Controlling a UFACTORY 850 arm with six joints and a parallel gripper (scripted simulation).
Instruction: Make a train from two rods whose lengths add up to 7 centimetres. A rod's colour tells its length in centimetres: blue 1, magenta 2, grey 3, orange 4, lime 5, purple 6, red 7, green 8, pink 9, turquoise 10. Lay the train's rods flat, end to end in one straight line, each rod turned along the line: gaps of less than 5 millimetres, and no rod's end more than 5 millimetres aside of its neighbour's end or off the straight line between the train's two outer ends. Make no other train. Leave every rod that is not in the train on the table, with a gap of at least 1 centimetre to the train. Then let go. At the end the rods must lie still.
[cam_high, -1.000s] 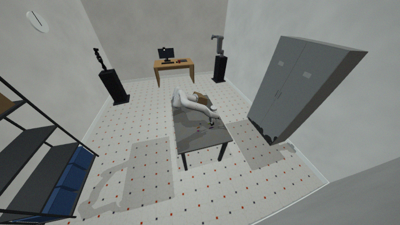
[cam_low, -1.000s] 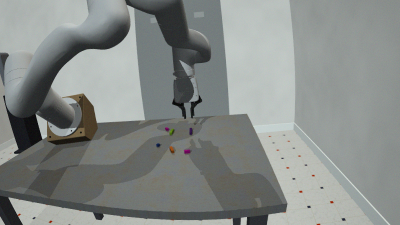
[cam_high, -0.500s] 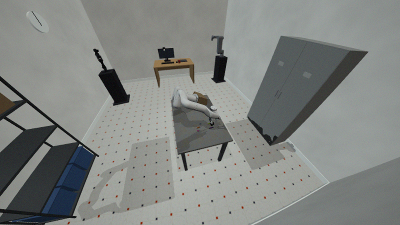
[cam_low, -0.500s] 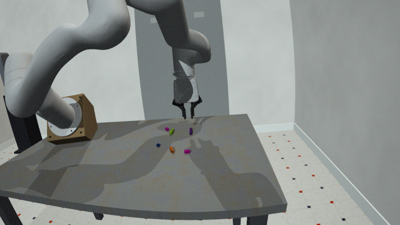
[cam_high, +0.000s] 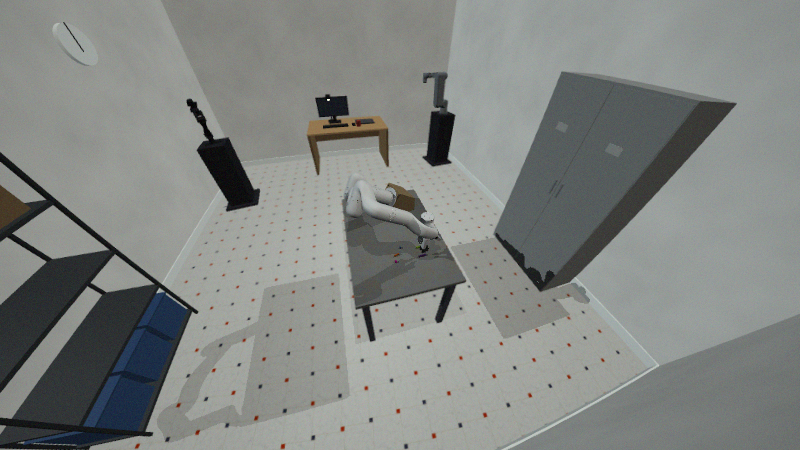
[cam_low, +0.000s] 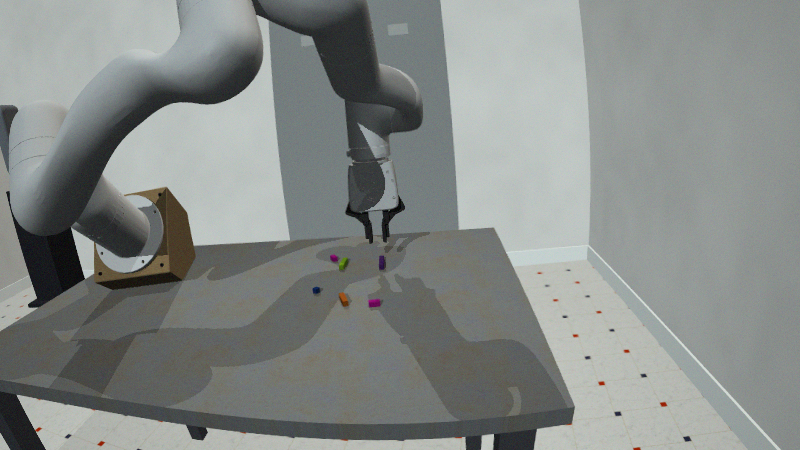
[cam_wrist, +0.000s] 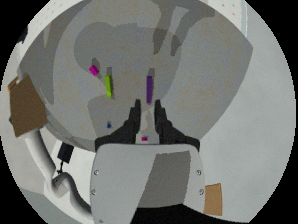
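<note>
My gripper is now 7 cm above the purple rod. Round my hand: lime rod: 8 cm behind, 2 cm to the left, 7 cm below; blue rod: 13 cm behind, 12 cm to the right, 7 cm below; orange rod: 7 cm behind, 17 cm to the right, 7 cm below.
</note>
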